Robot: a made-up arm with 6 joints.
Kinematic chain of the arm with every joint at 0, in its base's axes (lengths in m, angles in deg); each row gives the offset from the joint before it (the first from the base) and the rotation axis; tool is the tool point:
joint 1: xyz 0 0 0.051 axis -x
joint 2: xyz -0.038 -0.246 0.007 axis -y
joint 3: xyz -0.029 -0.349 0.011 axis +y
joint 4: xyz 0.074 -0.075 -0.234 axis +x
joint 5: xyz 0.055 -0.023 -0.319 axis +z
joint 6: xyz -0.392 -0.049 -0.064 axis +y
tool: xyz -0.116 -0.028 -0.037
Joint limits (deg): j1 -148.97..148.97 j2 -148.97..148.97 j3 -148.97..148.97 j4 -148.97..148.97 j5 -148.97..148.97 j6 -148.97..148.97
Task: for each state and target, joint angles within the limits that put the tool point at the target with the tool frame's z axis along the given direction. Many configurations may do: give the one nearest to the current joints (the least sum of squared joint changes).
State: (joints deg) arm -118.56 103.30 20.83 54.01 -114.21 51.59
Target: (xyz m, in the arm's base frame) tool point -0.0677 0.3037 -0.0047 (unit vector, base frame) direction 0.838 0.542 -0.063
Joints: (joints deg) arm -139.11 85.27 41.09 58.26 -67.22 92.27
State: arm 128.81 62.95 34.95 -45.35 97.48 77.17
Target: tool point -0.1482 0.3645 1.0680 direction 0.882 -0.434 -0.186
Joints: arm 111.20 61.39 34.42 -65.83 50.74 89.17
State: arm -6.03 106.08 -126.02 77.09 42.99 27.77
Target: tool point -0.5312 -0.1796 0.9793 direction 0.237 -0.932 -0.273
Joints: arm 26.84 85.11 -116.66 62.55 84.96 17.47
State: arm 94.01 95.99 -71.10 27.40 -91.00 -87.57
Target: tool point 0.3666 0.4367 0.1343 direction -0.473 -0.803 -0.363
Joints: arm 99.45 82.01 -56.76 14.83 -79.64 -44.89
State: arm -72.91 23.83 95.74 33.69 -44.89 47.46
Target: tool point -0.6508 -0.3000 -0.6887 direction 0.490 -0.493 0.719
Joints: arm -32.14 49.30 69.86 -0.13 -13.68 9.05
